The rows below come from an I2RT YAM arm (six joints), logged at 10 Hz.
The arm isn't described. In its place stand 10 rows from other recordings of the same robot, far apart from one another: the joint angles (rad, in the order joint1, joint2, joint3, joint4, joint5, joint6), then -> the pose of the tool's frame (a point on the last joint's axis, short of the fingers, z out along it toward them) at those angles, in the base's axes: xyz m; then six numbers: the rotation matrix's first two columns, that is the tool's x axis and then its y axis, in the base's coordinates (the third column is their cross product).
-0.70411 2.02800 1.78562 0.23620 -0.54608 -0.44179 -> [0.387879 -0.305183 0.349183 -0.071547 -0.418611 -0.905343 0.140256 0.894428 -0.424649]
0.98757 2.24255 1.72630 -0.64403 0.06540 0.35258 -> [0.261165 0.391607 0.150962 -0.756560 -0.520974 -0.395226 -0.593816 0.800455 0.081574]
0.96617 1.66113 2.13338 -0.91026 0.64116 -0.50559 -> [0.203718 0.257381 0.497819 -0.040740 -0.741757 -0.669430 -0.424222 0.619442 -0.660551]
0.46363 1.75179 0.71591 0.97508 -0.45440 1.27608 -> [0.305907 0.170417 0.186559 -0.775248 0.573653 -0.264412 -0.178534 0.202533 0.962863]
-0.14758 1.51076 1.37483 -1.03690 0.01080 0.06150 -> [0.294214 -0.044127 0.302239 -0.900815 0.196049 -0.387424 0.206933 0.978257 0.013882]
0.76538 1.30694 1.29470 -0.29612 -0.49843 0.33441 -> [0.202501 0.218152 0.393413 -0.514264 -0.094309 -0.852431 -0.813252 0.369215 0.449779]
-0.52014 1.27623 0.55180 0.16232 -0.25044 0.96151 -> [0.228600 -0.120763 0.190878 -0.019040 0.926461 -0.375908 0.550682 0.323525 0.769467]
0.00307 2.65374 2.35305 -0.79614 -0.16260 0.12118 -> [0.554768 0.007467 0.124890 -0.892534 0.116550 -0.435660 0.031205 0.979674 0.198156]
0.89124 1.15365 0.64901 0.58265 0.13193 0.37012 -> [0.170474 0.203550 0.297446 -0.203453 0.318766 -0.925740 -0.659754 0.653978 0.370185]
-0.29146 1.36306 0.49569 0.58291 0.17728 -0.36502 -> [0.261064 -0.084874 0.193190 -0.409935 -0.243863 -0.878911 0.319704 0.864050 -0.388853]
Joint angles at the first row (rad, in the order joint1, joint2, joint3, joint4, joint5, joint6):
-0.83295 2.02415 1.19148 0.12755 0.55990 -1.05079
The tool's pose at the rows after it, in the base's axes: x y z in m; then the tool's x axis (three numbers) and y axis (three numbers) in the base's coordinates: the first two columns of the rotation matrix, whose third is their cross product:
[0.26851 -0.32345 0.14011 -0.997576 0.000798 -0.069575 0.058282 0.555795 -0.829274]
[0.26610 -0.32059 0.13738 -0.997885 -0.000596 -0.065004 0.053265 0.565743 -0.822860]
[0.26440 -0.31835 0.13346 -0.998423 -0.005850 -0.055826 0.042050 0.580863 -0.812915]
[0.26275 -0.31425 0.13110 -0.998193 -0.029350 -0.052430 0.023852 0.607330 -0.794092]
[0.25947 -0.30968 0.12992 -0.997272 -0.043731 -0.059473 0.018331 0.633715 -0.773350]
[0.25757 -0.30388 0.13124 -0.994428 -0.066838 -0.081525 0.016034 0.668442 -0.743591]
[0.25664 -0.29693 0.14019 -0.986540 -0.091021 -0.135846 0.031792 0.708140 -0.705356]
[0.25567 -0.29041 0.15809 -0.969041 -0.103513 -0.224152 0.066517 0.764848 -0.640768]
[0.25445 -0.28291 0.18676 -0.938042 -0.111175 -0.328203 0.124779 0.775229 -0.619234]
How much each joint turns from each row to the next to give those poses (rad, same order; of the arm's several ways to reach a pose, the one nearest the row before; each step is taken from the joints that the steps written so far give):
0.00000 -0.00798 -0.02052 0.00425 0.00000 -0.00545
0.00000 -0.00552 -0.01648 -0.00218 -0.00470 0.00238
-0.00001 0.00032 -0.01079 -0.00832 -0.00830 -0.00038
0.00151 -0.00844 -0.01365 -0.01936 -0.03000 -0.00333
-0.00077 -0.01524 -0.01839 -0.02126 -0.03091 0.00788
0.00235 -0.02163 -0.01378 -0.03478 -0.04912 0.01524
0.00419 -0.04066 -0.00642 -0.05251 -0.07196 0.03293
0.00036 -0.05636 0.01659 -0.09567 -0.10541 0.05851
0.00454 -0.08248 0.00637 -0.03873 -0.07106 0.05493

